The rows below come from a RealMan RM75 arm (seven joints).
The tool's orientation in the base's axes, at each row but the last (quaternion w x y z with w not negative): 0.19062 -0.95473 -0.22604 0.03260; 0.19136 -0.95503 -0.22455 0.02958; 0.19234 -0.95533 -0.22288 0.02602; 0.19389 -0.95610 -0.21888 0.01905; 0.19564 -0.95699 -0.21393 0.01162; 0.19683 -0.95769 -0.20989 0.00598; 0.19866 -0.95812 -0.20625 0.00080; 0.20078 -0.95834 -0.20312 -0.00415; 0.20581 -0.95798 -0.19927 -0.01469; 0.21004 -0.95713 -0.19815 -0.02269; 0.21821 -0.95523 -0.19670 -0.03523; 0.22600 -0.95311 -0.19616 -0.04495; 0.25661 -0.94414 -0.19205 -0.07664
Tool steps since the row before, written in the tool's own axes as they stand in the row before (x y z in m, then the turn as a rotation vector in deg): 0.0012 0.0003 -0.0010 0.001 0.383 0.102; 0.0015 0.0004 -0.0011 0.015 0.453 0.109; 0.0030 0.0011 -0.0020 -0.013 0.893 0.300; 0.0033 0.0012 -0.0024 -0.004 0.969 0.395; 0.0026 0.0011 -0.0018 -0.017 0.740 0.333; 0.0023 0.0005 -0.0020 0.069 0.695 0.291; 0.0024 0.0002 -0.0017 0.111 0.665 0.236; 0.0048 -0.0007 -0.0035 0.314 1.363 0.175; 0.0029 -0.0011 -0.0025 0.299 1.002 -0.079; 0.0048 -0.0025 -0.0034 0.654 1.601 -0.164; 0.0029 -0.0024 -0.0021 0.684 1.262 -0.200; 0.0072 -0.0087 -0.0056 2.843 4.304 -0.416; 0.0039 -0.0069 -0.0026 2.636 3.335 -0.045
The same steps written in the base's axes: 0.0013 -0.0001 0.0008 0.146 -0.280 -0.239; 0.0017 -0.0001 0.0009 0.187 -0.329 -0.272; 0.0034 -0.0003 0.0015 0.319 -0.637 -0.616; 0.0038 -0.0005 0.0019 0.347 -0.662 -0.733; 0.0030 -0.0005 0.0014 0.249 -0.500 -0.589; 0.0025 -0.0002 0.0018 0.313 -0.443 -0.527; 0.0024 0.0001 0.0017 0.344 -0.422 -0.462; 0.0044 0.0011 0.0039 0.808 -0.951 -0.655; 0.0024 0.0010 0.0030 0.668 -0.757 -0.284; 0.0036 0.0025 0.0047 1.231 -1.160 -0.397; 0.0018 0.0021 0.0033 1.127 -0.884 -0.223; 0.0032 0.0072 0.0099 4.311 -2.714 -0.911; 0.0007 0.0054 0.0063 3.749 -1.821 -0.838
